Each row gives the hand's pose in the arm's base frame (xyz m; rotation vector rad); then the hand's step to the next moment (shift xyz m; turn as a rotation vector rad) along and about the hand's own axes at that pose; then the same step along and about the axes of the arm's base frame.
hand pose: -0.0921 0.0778 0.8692 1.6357 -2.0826 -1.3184
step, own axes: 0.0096 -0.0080 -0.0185 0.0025 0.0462 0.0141
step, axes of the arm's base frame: 0.0133 -0.0178 0.0017 -0.0416 0.0052 0.0242
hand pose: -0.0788 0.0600 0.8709 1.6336 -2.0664 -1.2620
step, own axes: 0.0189 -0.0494 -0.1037 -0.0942 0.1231 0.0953
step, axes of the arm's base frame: 0.0928 -0.0671 0.0210 -0.1112 0.1301 0.0620
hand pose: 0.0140 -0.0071 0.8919 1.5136 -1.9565 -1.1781
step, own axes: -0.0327 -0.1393 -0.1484 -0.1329 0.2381 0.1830
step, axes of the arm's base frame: 0.2022 -0.0334 -0.0225 -0.2305 0.2054 0.1119
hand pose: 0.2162 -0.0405 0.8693 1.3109 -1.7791 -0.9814
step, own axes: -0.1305 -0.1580 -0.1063 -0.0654 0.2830 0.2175
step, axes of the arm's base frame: 0.1912 0.0775 -0.1036 -0.2957 0.1547 0.1424
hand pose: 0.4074 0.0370 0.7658 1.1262 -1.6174 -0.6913
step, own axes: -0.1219 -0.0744 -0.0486 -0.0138 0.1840 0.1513
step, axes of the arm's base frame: 0.0781 0.0854 -0.0968 -0.2033 0.0736 0.1010
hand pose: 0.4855 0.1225 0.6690 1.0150 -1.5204 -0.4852
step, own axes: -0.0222 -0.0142 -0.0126 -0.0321 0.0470 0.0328
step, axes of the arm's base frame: 0.0151 0.0134 -0.0211 -0.0482 0.0433 0.0105
